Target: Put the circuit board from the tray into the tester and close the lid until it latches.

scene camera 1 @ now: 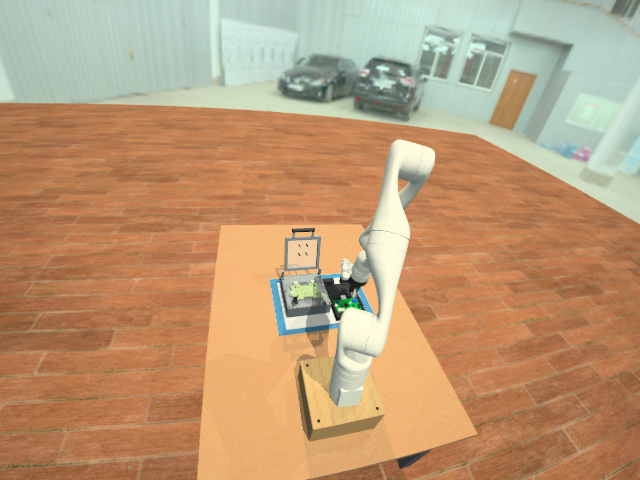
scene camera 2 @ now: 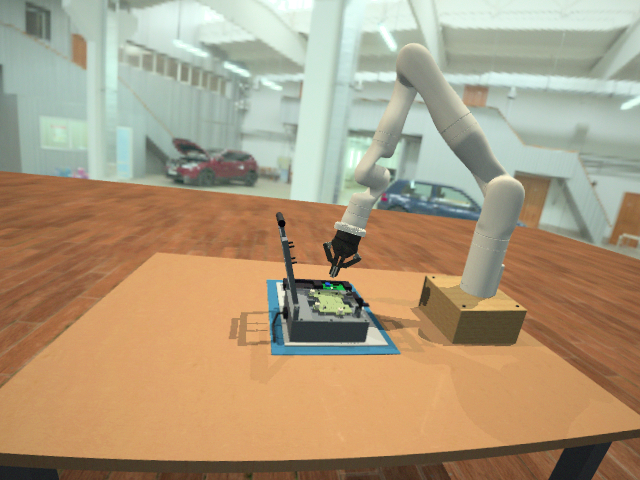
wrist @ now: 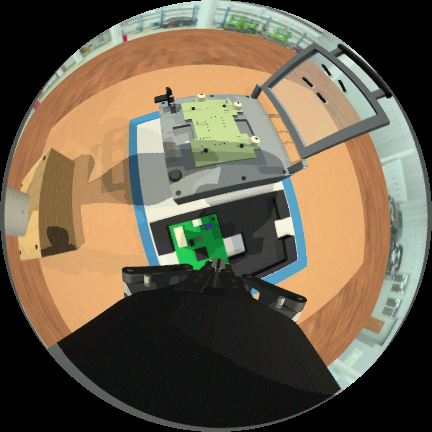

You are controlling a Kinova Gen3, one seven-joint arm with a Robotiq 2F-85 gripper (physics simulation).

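Seen in the pictures: gripper, fingertip midpoint: (scene camera 1: 349,295) (scene camera 2: 332,276) (wrist: 217,265); arm's base, origin of the base link: (scene camera 1: 344,390) (scene camera 2: 475,290).
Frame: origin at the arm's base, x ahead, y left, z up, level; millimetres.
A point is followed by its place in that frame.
The green circuit board (scene camera 1: 347,304) @(x 395, y -110, z -85 mm) (scene camera 2: 337,287) @(x 382, y -140, z -89 mm) (wrist: 194,240) @(x 387, y -87, z -88 mm) lies in one end of the black tray (wrist: 260,212) @(x 496, y -60, z -90 mm), beside the tester. The tester (scene camera 1: 307,311) @(x 357, y 64, z -77 mm) (scene camera 2: 328,331) @(x 442, y 156, z -74 mm) (wrist: 225,182) @(x 433, y -18, z -48 mm) is a grey box with a light green plate (scene camera 1: 305,290) @(x 434, y 69, z -39 mm) (scene camera 2: 331,303) @(x 432, y 81, z -39 mm) (wrist: 215,125) @(x 432, y 64, z -39 mm) on its top. Its framed, clear lid (scene camera 1: 285,254) @(x 539, y 152, z 63 mm) (scene camera 2: 287,263) @(x 552, y 156, z 81 mm) (wrist: 342,136) @(x 553, y 8, z 57 mm) stands open and upright on the hinge. My gripper (scene camera 2: 333,273) @(x 408, y -116, z -44 mm) (wrist: 217,265) @(x 408, y -116, z -44 mm) is shut and empty, its fingertips above the tray. In the wrist view the gripper hides the near edge of the board. In scene camera 1 the arm partly hides the tray.
The tester and tray stand on a blue-bordered white mat (scene camera 1: 276,310) @(x 387, y 185, z -106 mm) (scene camera 2: 336,350) @(x 422, y 180, z -106 mm) (wrist: 134,160) @(x 294, y 62, z -106 mm). The arm's wooden base block (scene camera 1: 343,423) @(x -90, y 22, z 1 mm) (scene camera 2: 485,328) @(x 20, y 113, z -62 mm) (wrist: 57,205) @(x 117, y 5, z -60 mm) stands on the table (scene camera 1: 242,361) @(x 168, y 305, z -108 mm) (scene camera 2: 206,403) @(x 662, y 358, z -108 mm). A black latch piece (wrist: 167,97) @(x 368, y 109, z -15 mm) rises at the tester's edge opposite the hinge.
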